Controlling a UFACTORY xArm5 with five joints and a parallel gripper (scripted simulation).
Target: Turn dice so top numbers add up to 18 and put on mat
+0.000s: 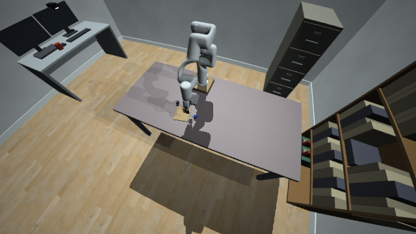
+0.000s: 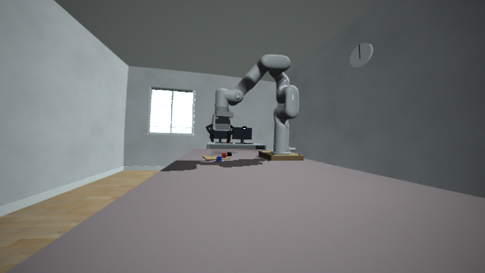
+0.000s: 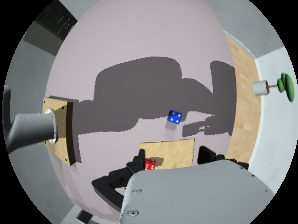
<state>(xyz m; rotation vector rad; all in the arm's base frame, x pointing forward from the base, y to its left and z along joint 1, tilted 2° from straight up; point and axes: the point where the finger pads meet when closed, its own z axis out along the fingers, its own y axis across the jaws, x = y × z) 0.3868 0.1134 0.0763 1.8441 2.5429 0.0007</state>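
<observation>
Right now the blue die is 6 cm to the left of my hand and 10 cm below it. The rest, counted from my hand: tan mat 3 cm ahead, 7 cm to the right, 11 cm below; then black die 4 cm behind, 18 cm to the right, 10 cm below; then red die 1 cm behind, 8 cm to the right, 9 cm below.
</observation>
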